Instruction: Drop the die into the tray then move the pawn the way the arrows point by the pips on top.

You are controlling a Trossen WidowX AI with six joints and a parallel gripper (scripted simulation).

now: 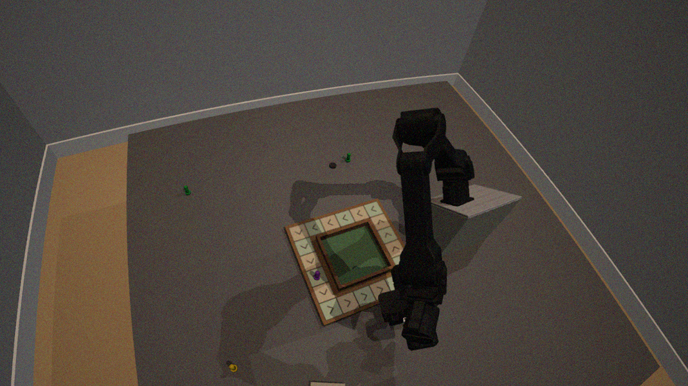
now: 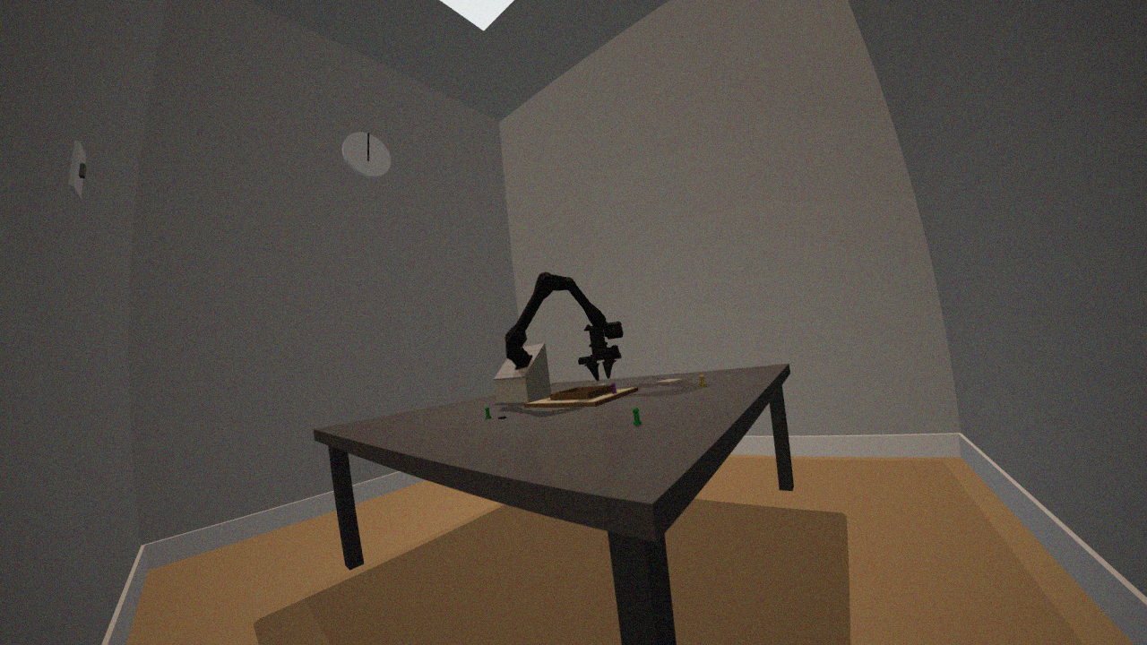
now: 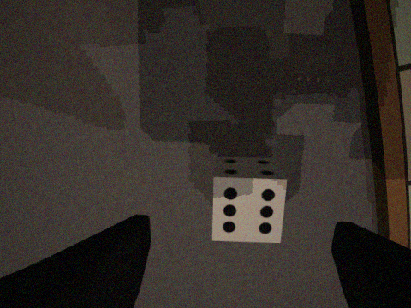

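The white die is 30 mm below my gripper tip. Also, from my gripper tip: pale card (240 mm ahead, 80 mm to the left, 40 mm below); green dice tray (20 mm ahead, 200 mm to the right, 40 mm below); purple pawn (130 mm ahead, 190 mm to the right, 10 mm below).
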